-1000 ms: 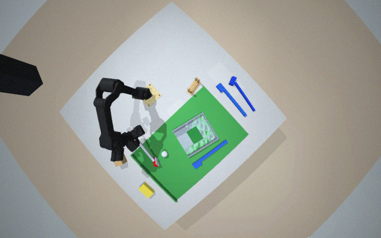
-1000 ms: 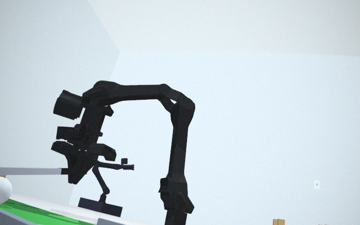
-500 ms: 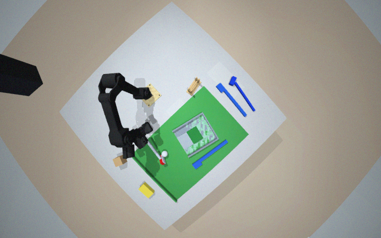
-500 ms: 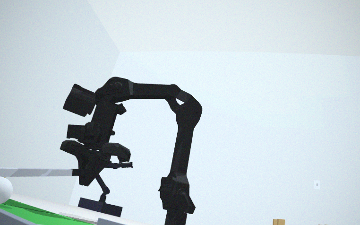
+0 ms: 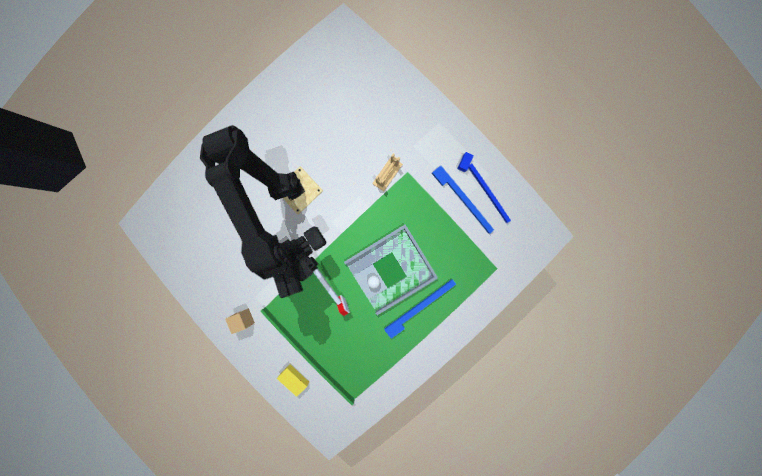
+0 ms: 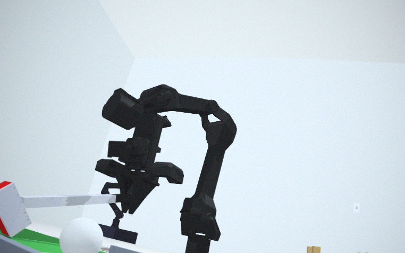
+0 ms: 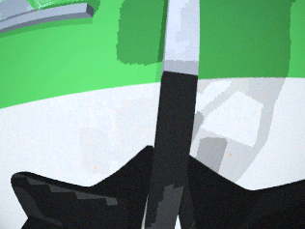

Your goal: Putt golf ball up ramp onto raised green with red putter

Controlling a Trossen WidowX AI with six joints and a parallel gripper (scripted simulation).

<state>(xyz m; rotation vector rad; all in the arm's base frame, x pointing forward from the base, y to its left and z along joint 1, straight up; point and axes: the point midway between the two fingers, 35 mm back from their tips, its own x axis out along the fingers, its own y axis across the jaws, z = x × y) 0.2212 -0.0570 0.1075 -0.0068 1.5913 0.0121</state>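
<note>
Now: gripper tip 12 cm short of the red putter and 1 cm above it. Also, from my gripper tip: white golf ball: 21 cm ahead, 13 cm to the left, 5 cm below; wooden rack: 37 cm to the left, 8 cm behind, 4 cm below; tan block: 36 cm to the right, 9 cm ahead, 5 cm below.
</note>
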